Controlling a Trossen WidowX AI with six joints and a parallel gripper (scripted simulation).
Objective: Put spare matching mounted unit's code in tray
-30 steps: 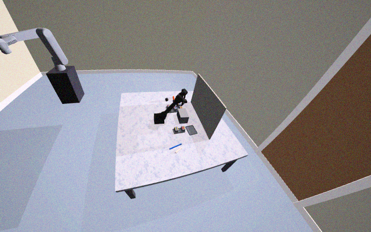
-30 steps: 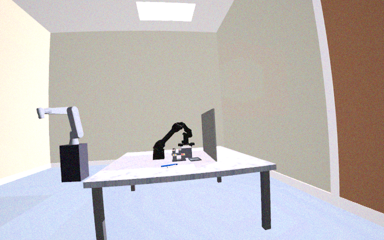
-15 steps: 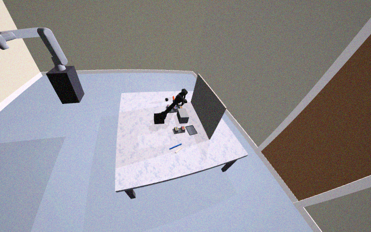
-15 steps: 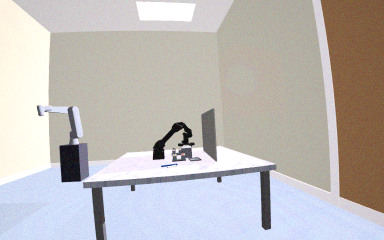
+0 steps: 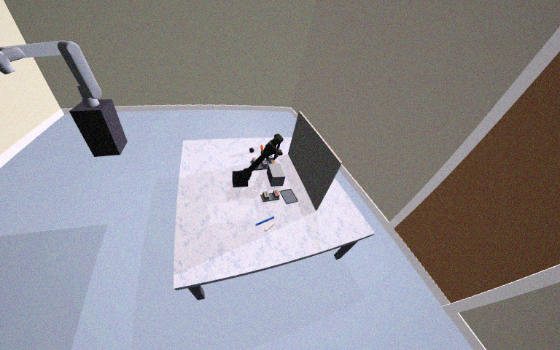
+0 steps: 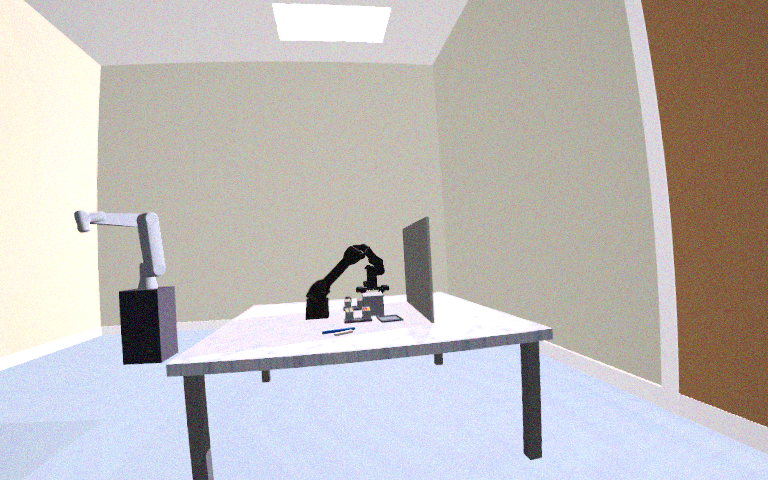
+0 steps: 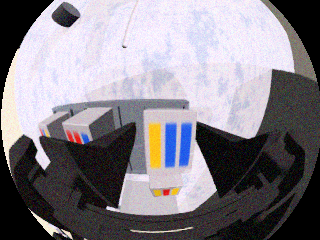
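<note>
Right now my gripper tip is 30 mm short of the dark flat tray, 420 mm to the left of it and 10 mm above it. Round my gripper tip: black tape roll 140 mm behind, 160 mm to the left, 10 mm above; tall dark panel 210 mm ahead, 230 mm to the right, 210 mm above; grey mounted unit 20 mm behind, 210 mm to the right, 30 mm above.
</note>
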